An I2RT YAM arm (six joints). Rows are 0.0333 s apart.
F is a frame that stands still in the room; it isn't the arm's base.
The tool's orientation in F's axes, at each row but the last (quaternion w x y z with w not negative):
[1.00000, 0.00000, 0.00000, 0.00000]
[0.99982, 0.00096, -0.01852, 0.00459]
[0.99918, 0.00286, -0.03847, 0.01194]
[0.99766, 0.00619, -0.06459, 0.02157]
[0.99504, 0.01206, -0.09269, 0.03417]
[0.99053, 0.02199, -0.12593, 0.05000]
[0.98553, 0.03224, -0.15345, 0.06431]
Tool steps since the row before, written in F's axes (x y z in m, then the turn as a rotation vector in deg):
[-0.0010, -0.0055, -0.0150, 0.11, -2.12, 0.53]
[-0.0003, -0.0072, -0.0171, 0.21, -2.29, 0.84]
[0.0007, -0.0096, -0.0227, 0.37, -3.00, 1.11]
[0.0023, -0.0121, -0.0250, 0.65, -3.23, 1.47]
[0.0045, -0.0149, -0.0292, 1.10, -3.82, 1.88]
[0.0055, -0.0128, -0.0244, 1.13, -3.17, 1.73]
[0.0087, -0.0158, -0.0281, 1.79, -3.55, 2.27]
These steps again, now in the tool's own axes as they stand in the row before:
[-0.0010, -0.0055, -0.0150, 0.11, -2.12, 0.53]
[-0.0010, -0.0072, -0.0171, 0.22, -2.29, 0.84]
[-0.0013, -0.0097, -0.0226, 0.38, -3.00, 1.10]
[-0.0015, -0.0124, -0.0249, 0.70, -3.24, 1.42]
[-0.0020, -0.0157, -0.0291, 1.18, -3.85, 1.76]
[-0.0020, -0.0141, -0.0242, 1.23, -3.22, 1.57]
[-0.0022, -0.0181, -0.0280, 1.97, -3.66, 1.92]

